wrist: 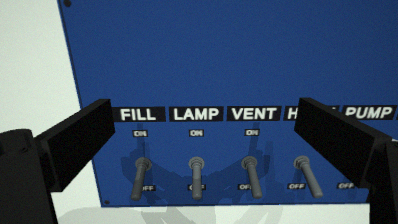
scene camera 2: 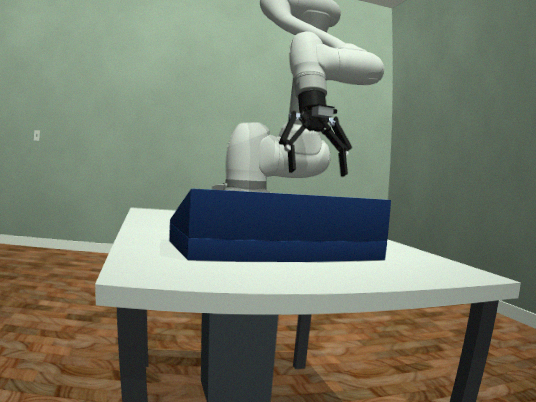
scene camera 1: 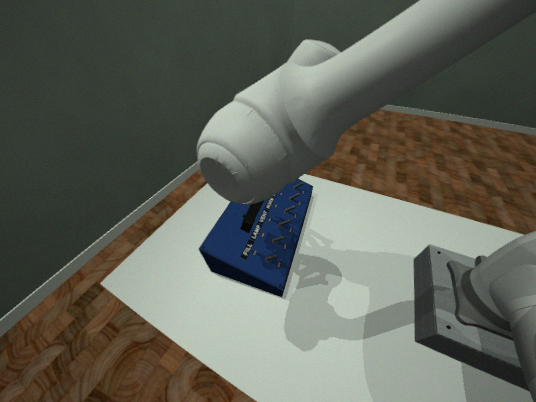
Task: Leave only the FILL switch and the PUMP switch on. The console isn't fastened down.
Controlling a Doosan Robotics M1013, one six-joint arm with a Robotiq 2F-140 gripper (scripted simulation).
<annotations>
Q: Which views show the blue console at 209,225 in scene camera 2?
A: The wrist view, scene camera 2 and scene camera 1: all of them.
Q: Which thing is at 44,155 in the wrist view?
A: My gripper.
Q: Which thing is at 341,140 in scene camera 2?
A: My gripper.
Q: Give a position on a blue console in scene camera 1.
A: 245,257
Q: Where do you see a blue console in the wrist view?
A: At 204,106
</annotations>
